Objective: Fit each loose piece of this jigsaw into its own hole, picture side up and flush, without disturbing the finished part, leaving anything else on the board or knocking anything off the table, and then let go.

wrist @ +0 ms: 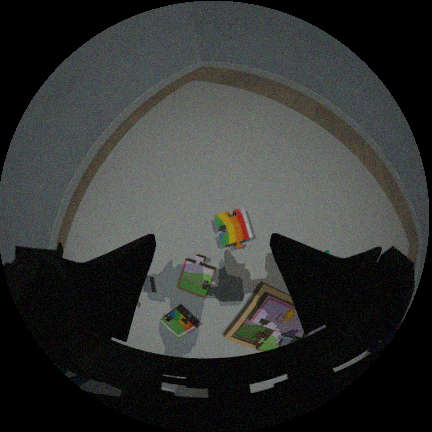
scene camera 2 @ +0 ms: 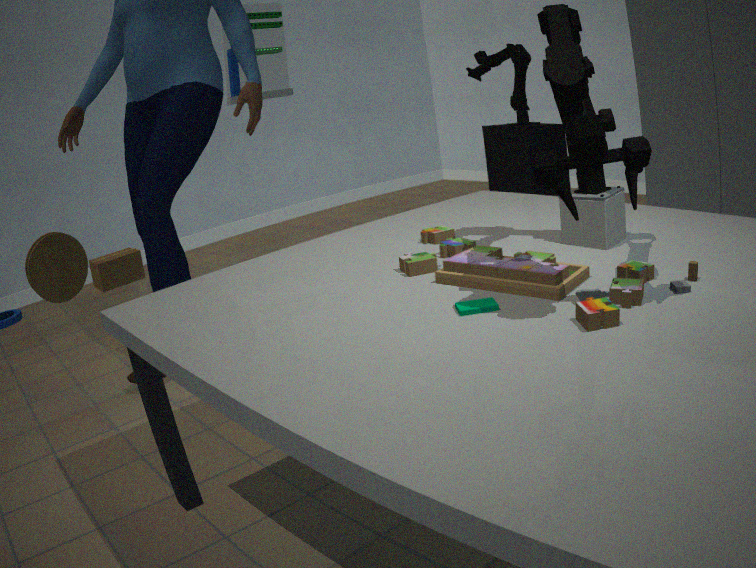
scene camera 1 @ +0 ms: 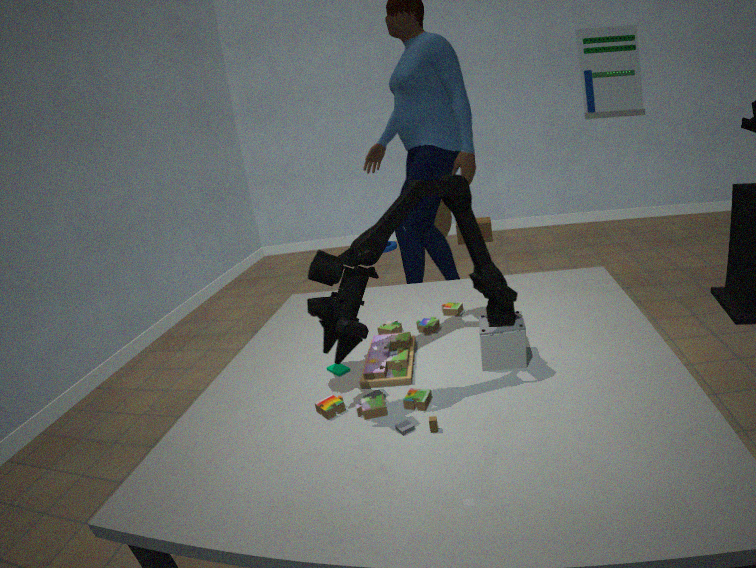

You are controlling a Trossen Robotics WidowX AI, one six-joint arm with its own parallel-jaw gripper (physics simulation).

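Note:
My gripper (scene camera 1: 332, 357) (scene camera 2: 605, 213) (wrist: 213, 239) is open and empty above the table, with its fingers wide apart. A rainbow-striped piece (scene camera 1: 330, 405) (scene camera 2: 597, 313) (wrist: 233, 227) lies picture side up on the table; in the wrist view it shows between and beyond the fingertips. A pink-and-green piece (scene camera 1: 372, 404) (scene camera 2: 627, 291) (wrist: 197, 276) and a green piece with red and yellow (scene camera 1: 417, 398) (scene camera 2: 635, 270) (wrist: 180, 320) lie near it. Three more loose pieces (scene camera 1: 389, 327) (scene camera 1: 428, 324) (scene camera 1: 452, 309) lie beyond the board. The wooden-framed board (scene camera 1: 391, 381) (scene camera 2: 498, 287) (wrist: 246, 311) holds the finished part; a finger partly hides it in the wrist view.
A flat green tile (scene camera 1: 337, 369) (scene camera 2: 476, 306) lies beside the board. A grey block (scene camera 1: 405, 426) (scene camera 2: 680, 287) and a small wooden block (scene camera 1: 433, 423) (scene camera 2: 693, 270) lie near the loose pieces. A person (scene camera 1: 430, 91) (scene camera 2: 171, 54) stands beyond the table.

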